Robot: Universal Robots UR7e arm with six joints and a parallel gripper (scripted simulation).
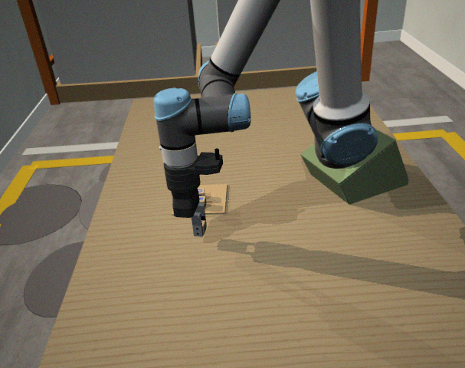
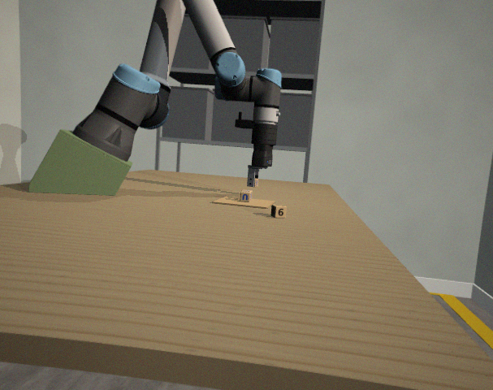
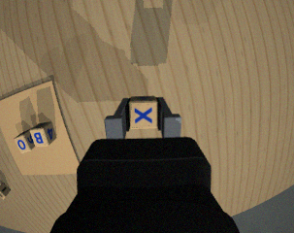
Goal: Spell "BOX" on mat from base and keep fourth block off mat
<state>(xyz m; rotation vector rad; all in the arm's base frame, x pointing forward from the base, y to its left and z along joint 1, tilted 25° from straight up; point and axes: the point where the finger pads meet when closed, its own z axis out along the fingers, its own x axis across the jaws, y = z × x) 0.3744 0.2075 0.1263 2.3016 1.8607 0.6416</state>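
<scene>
My hand is 20 mm short of the O block, 180 mm to the left of it and 30 mm above it. Round my hand: B block 10 mm ahead, 140 mm to the right, 30 mm below; then X block 10 mm below; then mat 20 mm ahead, 180 mm to the right, 40 mm below.
</scene>
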